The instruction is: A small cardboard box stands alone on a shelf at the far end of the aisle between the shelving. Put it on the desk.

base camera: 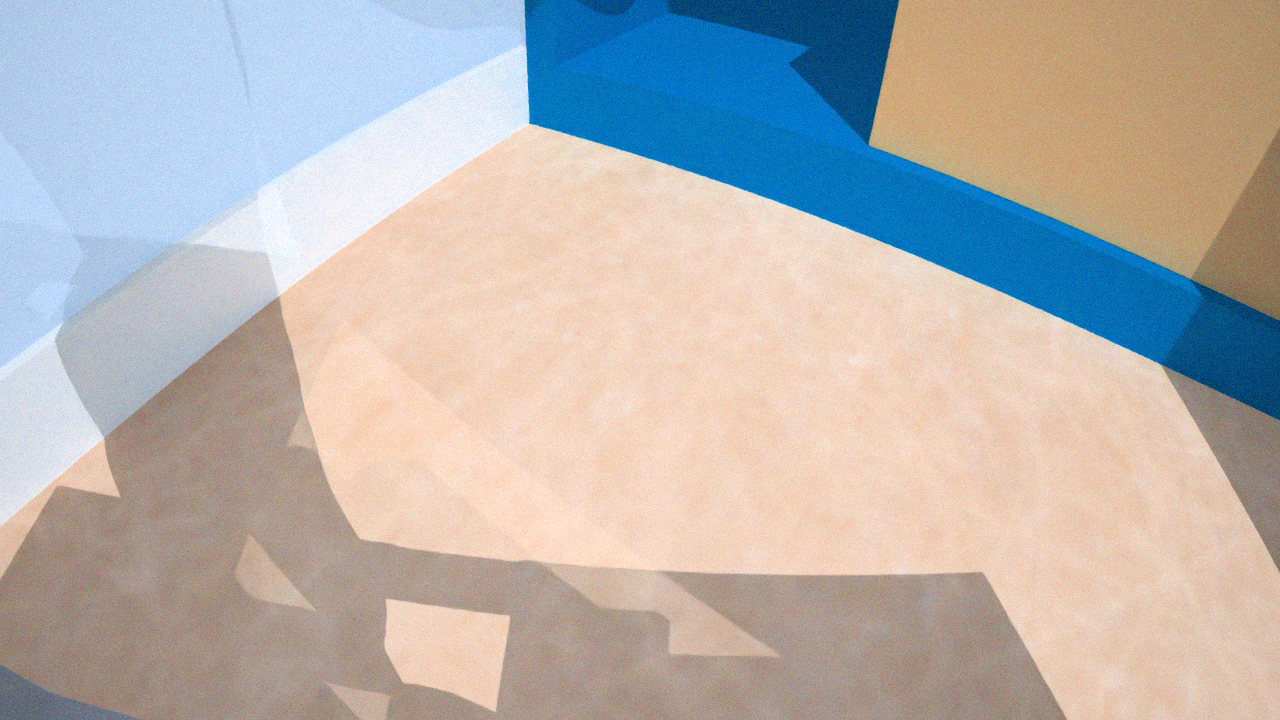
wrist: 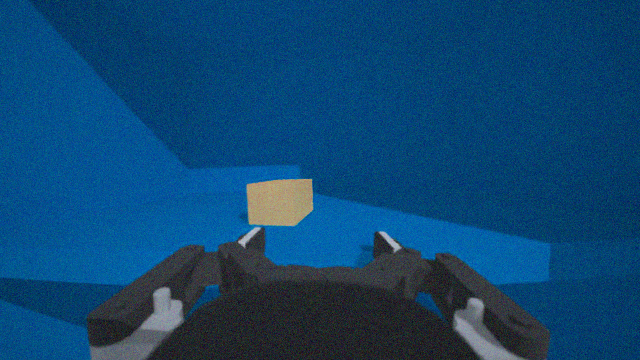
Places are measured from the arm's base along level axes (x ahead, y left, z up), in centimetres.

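Pixels of known places: gripper, fingertip midpoint: [wrist: 319,241].
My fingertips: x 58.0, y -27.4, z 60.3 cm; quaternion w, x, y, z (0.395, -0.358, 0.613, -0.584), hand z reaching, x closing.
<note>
For each thing: its middle in the pictures, then the offset to it from my fingertips. "spot": a spot on its surface instead. Level surfaces: height alone.
- small cardboard box at the middle of its body: [wrist: 284,198] dx +13.4, dy -0.9, dz +1.6 cm
- blue shelf at its surface level: dz -0.9 cm
- large cardboard box at the middle of its body: [base camera: 1155,50] dx +10.3, dy -15.9, dz -78.8 cm
- shelving's blue side panel at a spot on its surface: [wrist: 60,110] spot: dx +33.5, dy +32.7, dz +17.4 cm
The small cardboard box [wrist: 279,202] stands upright on a blue shelf [wrist: 390,227] in the wrist view, a little left of the picture's middle. My gripper [wrist: 319,241] is open and empty. The box is ahead of the fingertips and to the left of the midline between them, beyond the left fingertip, with a gap between. The gripper does not show in the base camera view, nor does the small box. The desk does not show in either view.
Blue shelving [base camera: 716,152] runs along the right in the base camera view, with a large cardboard box [base camera: 1056,107] on its lowest shelf. A pale wall [base camera: 134,107] with a white skirting [base camera: 429,134] meets it at a corner. The shelving's blue side panel [wrist: 60,110] rises left of the small box.
</note>
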